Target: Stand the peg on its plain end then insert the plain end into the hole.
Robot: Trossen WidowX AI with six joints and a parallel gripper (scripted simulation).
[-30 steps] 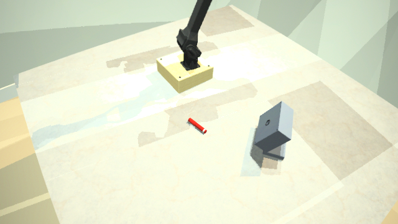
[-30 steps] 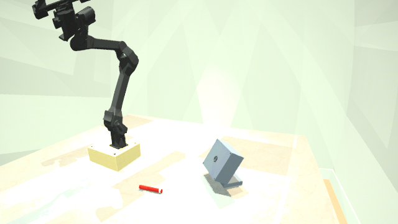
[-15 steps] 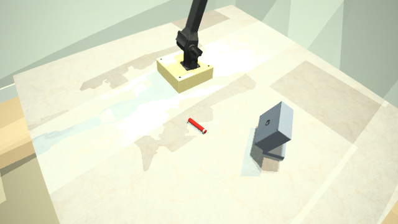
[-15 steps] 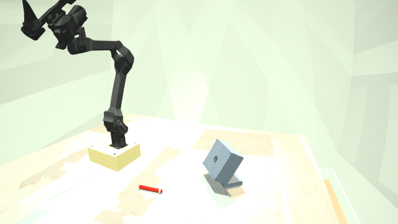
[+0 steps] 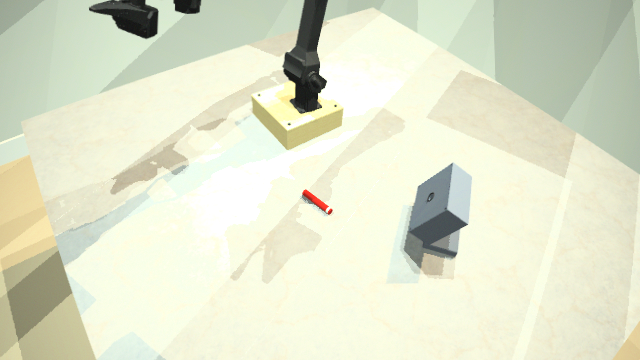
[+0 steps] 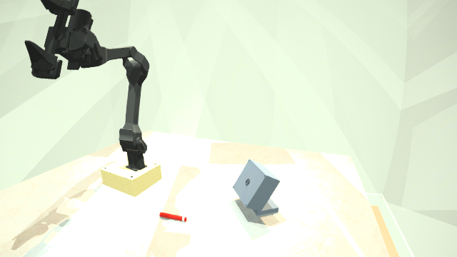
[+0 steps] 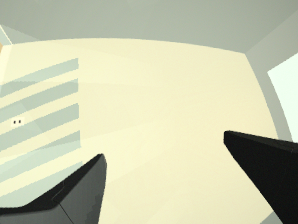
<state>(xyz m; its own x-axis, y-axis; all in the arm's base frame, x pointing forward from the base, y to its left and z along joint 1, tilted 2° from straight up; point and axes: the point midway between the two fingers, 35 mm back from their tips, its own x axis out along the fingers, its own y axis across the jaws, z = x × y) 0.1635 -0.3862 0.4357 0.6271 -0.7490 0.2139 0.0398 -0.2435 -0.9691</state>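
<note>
Right now my gripper tip is 51 cm above the red peg, 30 cm to the right of it and 9 cm short of it. From my gripper tip the other things lie so: grey-blue sloped panel: 48 cm to the left, 45 cm below, 25 cm ahead; then thin flat foot: 52 cm below, 50 cm to the left, 26 cm ahead.
</note>
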